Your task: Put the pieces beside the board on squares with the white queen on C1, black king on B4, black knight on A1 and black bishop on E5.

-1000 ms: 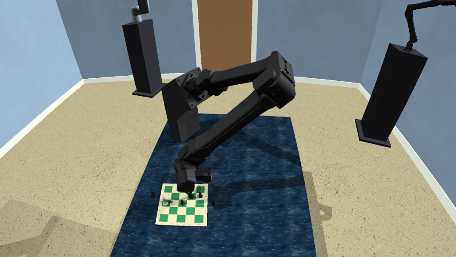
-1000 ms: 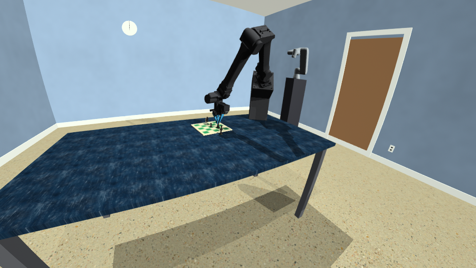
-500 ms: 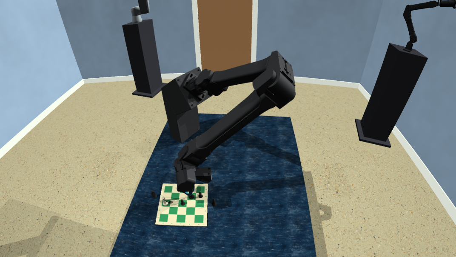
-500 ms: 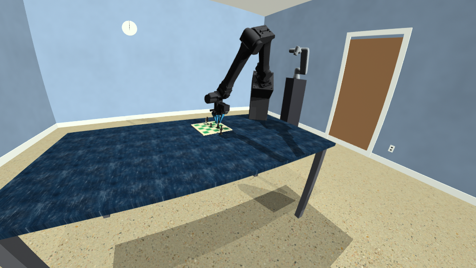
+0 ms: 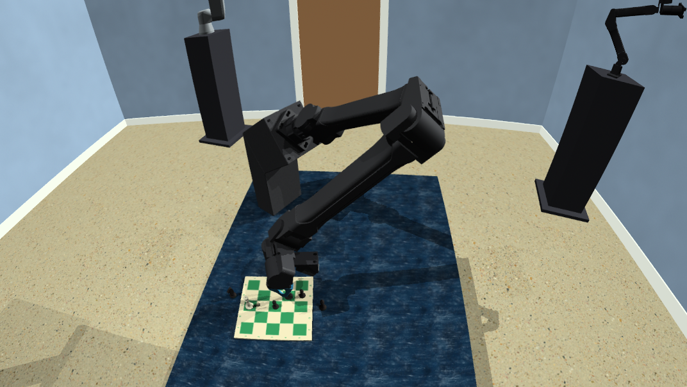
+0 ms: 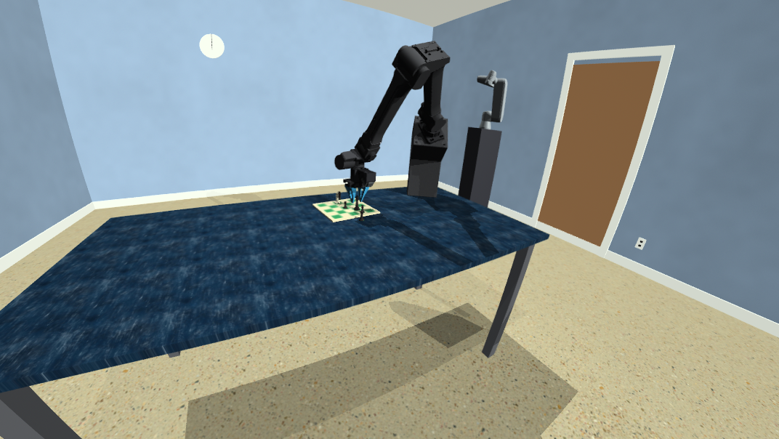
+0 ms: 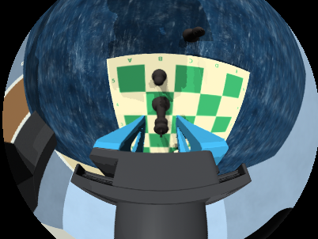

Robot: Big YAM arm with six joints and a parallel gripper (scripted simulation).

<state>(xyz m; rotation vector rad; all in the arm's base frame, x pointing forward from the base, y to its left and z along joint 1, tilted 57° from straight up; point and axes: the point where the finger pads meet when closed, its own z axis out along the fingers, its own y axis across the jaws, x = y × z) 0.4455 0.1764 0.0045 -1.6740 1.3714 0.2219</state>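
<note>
Now: the black king 1 cm to the left of my hand and 1 cm below it. From my hand the other things lie so: white queen (8 cm ahead, 9 cm to the right, 1 cm below); then cream board (5 cm ahead, 2 cm to the right, 4 cm below).
</note>
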